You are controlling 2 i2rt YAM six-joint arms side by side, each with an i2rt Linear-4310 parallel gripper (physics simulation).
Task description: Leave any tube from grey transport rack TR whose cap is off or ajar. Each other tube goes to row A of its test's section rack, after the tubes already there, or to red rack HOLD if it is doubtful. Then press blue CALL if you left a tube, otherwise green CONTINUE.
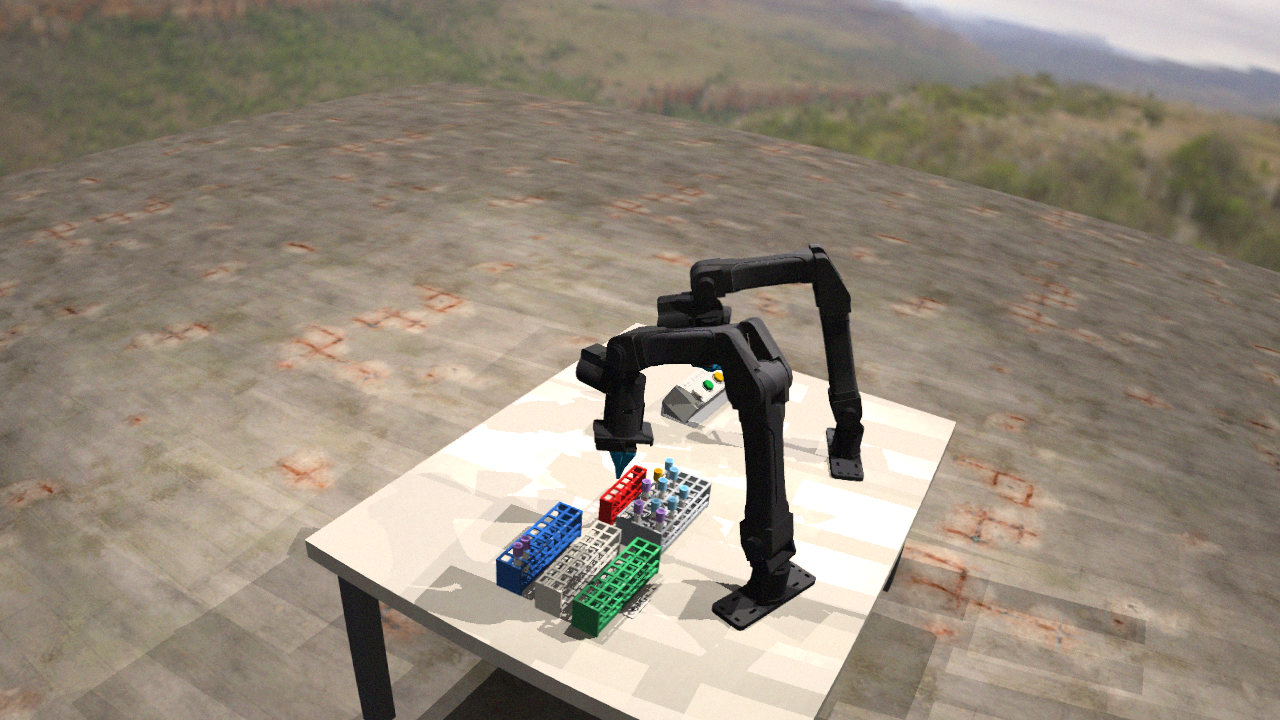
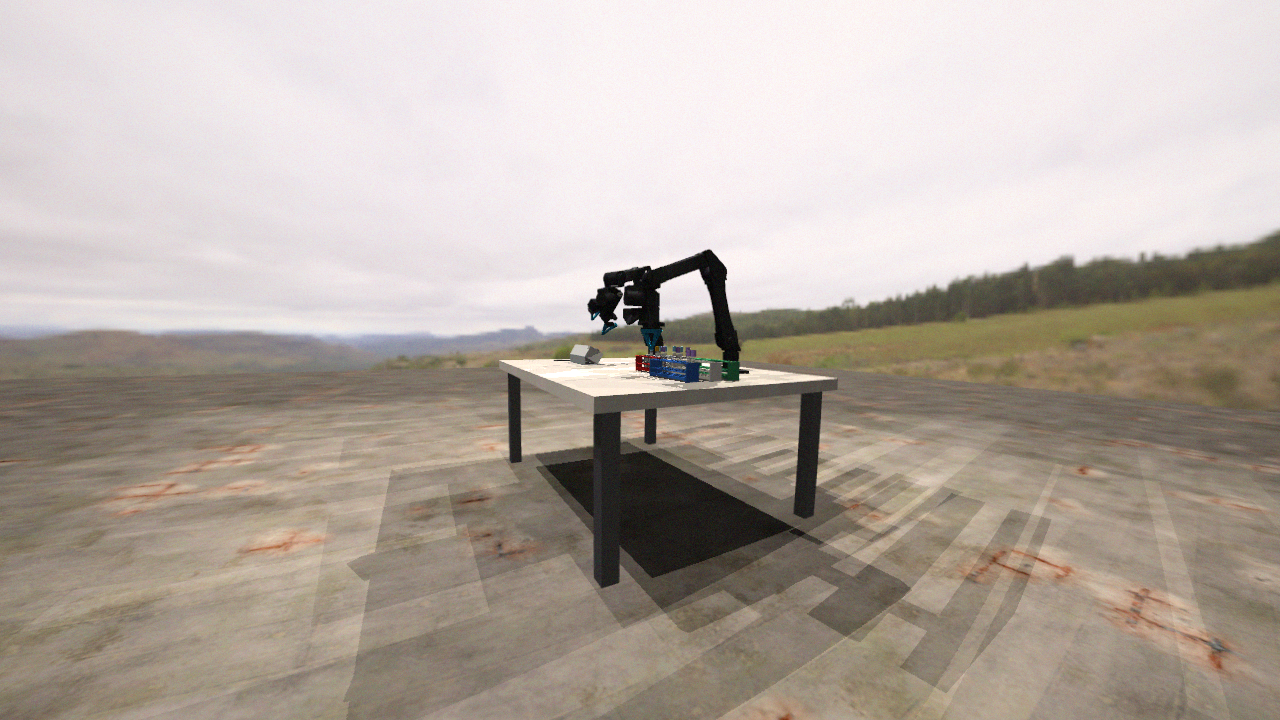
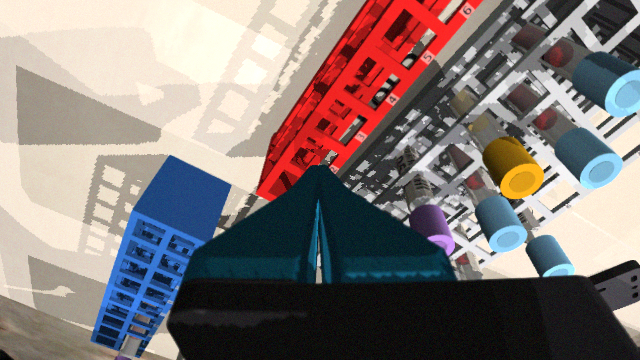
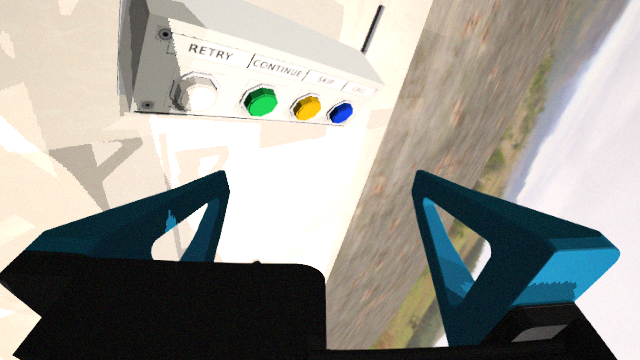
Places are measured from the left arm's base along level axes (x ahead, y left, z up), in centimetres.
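Where they show: left gripper, fingertip midpoint: [image 1: 617, 477] [image 2: 651, 349] [image 3: 318, 178]; right gripper, fingertip midpoint: [image 2: 597, 327] [image 4: 320, 180]; left arm's base, link origin: [image 1: 765, 596]; right arm's base, link origin: [image 1: 843, 455].
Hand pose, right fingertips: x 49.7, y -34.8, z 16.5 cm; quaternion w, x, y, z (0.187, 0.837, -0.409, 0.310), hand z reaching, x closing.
Observation:
Things, the pixels of their top centre, and the offset from my right fingertips. "spot": a spot on its surface instead.
- Grey transport rack, surface spot: [image 1: 642, 535] spot: dx -28.1, dy +43.8, dz -12.7 cm
- Blue CALL, top centre: [image 4: 346, 118] dx +4.5, dy -11.7, dz -9.0 cm
- green CONTINUE, top centre: [image 4: 267, 108] dx +1.7, dy -2.1, dz -9.0 cm
- white rack, surface spot: [image 1: 548, 598] spot: dx -31.6, dy +66.6, dz -13.2 cm
- green rack, surface spot: [image 1: 586, 617] spot: dx -38.4, dy +64.4, dz -13.2 cm
- button console, top centre: [image 4: 307, 83] [image 1: 705, 370] [image 2: 586, 345] dx +4.8, dy -3.8, dz -8.1 cm
- white RETRY, top centre: [image 4: 202, 101] dx +0.3, dy +2.7, dz -9.0 cm
- yellow SKIP, top centre: [image 4: 313, 113] dx +3.1, dy -6.9, dz -9.0 cm
Grey transport rack [image 1: 642, 535] holds several tubes with light-blue [image 3: 500, 225], purple [image 3: 430, 222] and yellow [image 1: 658, 472] [image 3: 520, 177] caps. Red rack HOLD [image 1: 622, 494] [image 3: 377, 118] stands beside it; no tube shows in its visible slots. Blue section rack [image 1: 512, 575] [image 3: 185, 192] has purple-capped tubes at its near end. My left gripper [image 1: 618, 474] [image 3: 318, 178] is shut, with nothing between the fingers, above the near end of HOLD. My right gripper [image 4: 320, 180] is open and empty, above the table near the console. Blue CALL [image 4: 341, 113] and green CONTINUE [image 4: 261, 103] show there.
A white rack [image 1: 548, 598] and a green rack [image 1: 586, 617] stand beside the blue rack; no tubes are visible in them. The button console [image 1: 682, 404] [image 2: 581, 355] also has white RETRY [image 4: 197, 95] and yellow SKIP [image 4: 306, 108]. The table edge lies beyond the console.

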